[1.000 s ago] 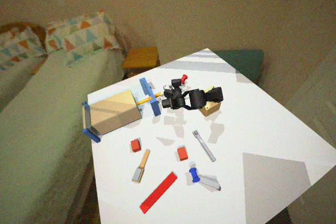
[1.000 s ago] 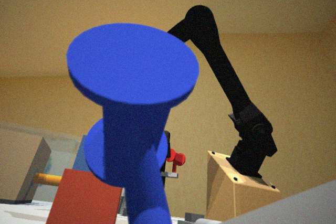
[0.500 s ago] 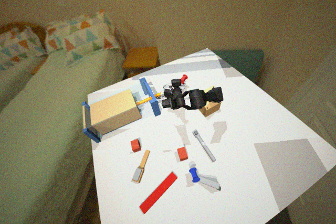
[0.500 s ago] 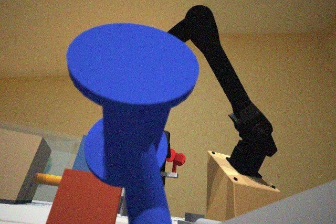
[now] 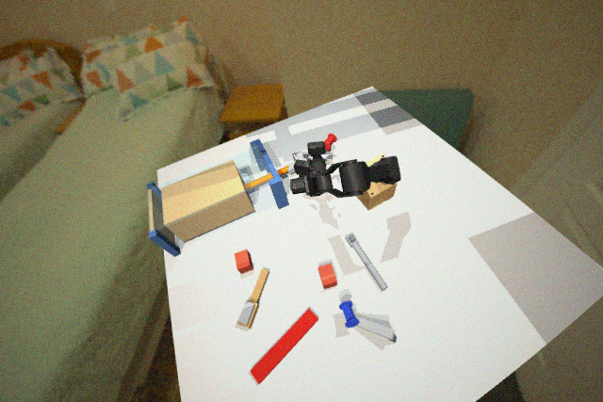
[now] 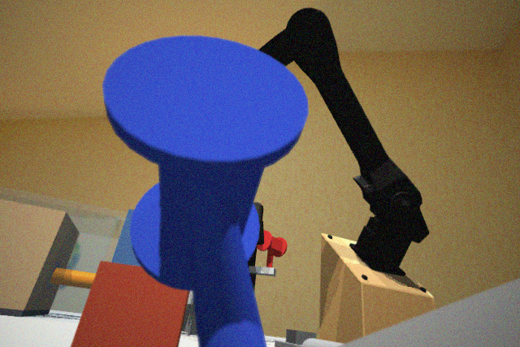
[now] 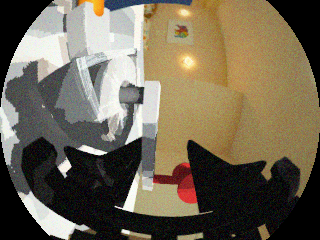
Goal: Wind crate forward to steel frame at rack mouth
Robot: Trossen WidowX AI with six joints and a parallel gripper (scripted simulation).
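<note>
Right now the grey crank arm is 20 mm to the left of my gripper tip, 10 mm below it and 10 mm behind it. Round my gripper tip: grey winch (100 mm below, 30 mm to the right, 30 mm ahead); then winch drum (100 mm below, 40 mm ahead, 20 mm to the right); then red grip (40 mm to the left, 40 mm behind, 20 mm above).
</note>
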